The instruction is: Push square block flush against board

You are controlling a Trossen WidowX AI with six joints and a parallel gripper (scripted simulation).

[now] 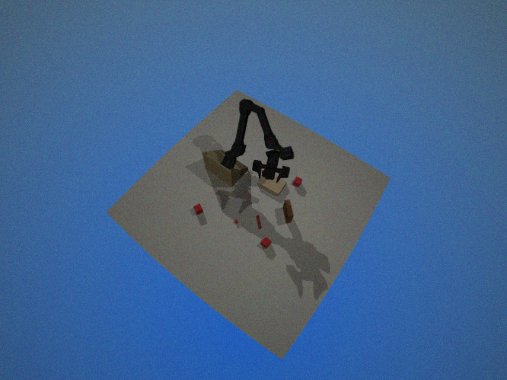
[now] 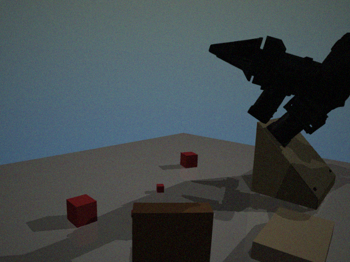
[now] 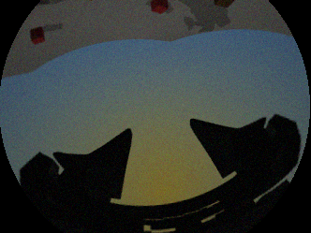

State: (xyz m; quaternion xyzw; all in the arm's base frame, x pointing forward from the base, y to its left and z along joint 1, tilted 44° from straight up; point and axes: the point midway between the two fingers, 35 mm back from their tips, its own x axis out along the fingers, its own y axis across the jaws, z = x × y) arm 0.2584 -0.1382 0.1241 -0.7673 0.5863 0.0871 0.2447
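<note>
The dark brown square block lies 130 mm ahead of my gripper tip, 20 mm to the left of it and 260 mm below it. Round my gripper tip: thin red stick: 20 mm ahead, 100 mm to the right, 300 mm below; then light tan board: 40 mm behind, 150 mm to the left, 300 mm below; then tiny red cube: 90 mm behind, 170 mm to the right, 300 mm below.
</note>
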